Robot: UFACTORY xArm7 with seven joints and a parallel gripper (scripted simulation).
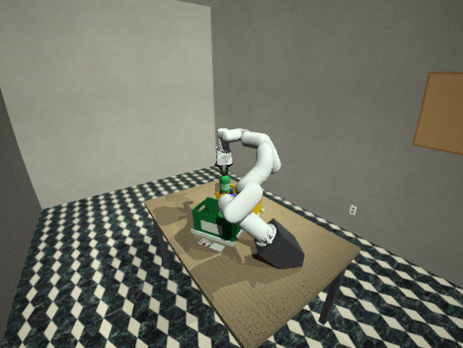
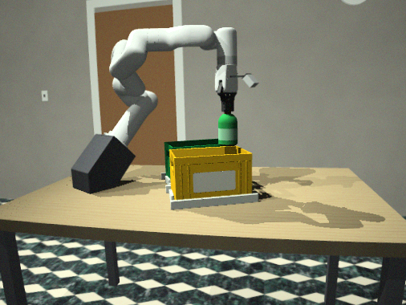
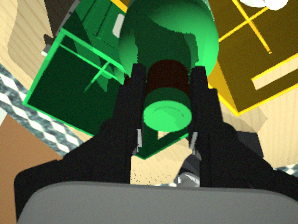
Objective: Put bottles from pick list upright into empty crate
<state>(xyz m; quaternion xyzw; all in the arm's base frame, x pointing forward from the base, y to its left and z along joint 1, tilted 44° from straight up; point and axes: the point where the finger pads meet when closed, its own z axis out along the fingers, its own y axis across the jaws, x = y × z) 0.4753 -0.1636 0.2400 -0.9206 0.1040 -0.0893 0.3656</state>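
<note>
The green-capped bottle is 25 cm below my hand, 15 cm behind it and 7 cm to the left of it. Round my hand: yellow crate (25 cm below, 9 cm to the right, 4 cm behind); then blue-capped bottle (25 cm below, 7 cm to the right, 6 cm ahead); then white-topped bottle (25 cm below, 12 cm to the right, 2 cm behind).
</note>
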